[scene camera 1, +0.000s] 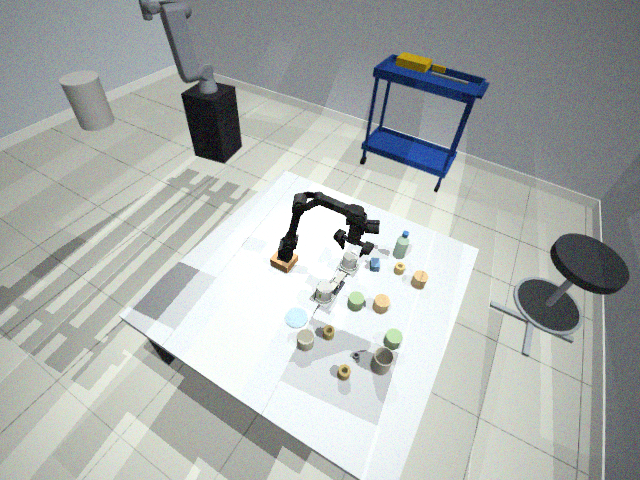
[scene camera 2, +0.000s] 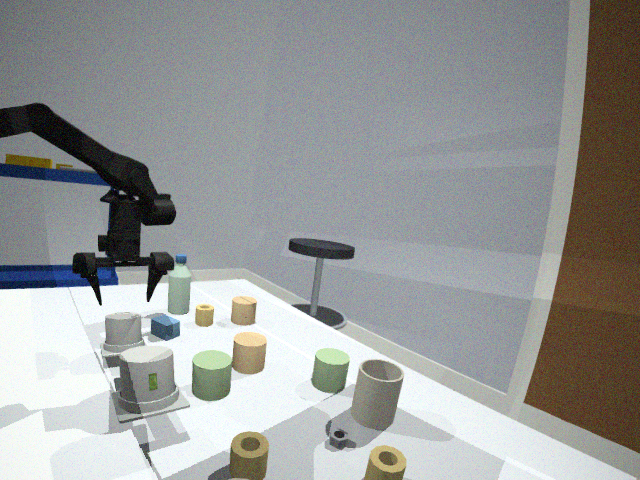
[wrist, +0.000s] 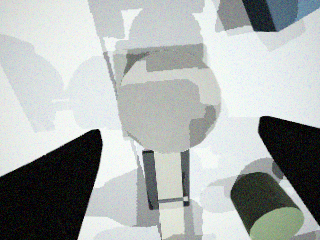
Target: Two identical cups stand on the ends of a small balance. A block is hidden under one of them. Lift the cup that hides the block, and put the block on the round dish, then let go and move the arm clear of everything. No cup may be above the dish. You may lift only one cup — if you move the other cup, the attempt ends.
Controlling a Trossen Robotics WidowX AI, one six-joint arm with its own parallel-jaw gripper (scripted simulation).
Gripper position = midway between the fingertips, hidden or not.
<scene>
The gripper (scene camera 2: 124, 303) is open and holds nothing. Also in view: a cup (scene camera 2: 146, 372), a cup (scene camera 2: 124, 328) and a pale green bottle (scene camera 2: 179, 290).
The gripper shows as well in the wrist view (wrist: 181, 130). The wrist view misses the pale green bottle: it is out of frame.
</scene>
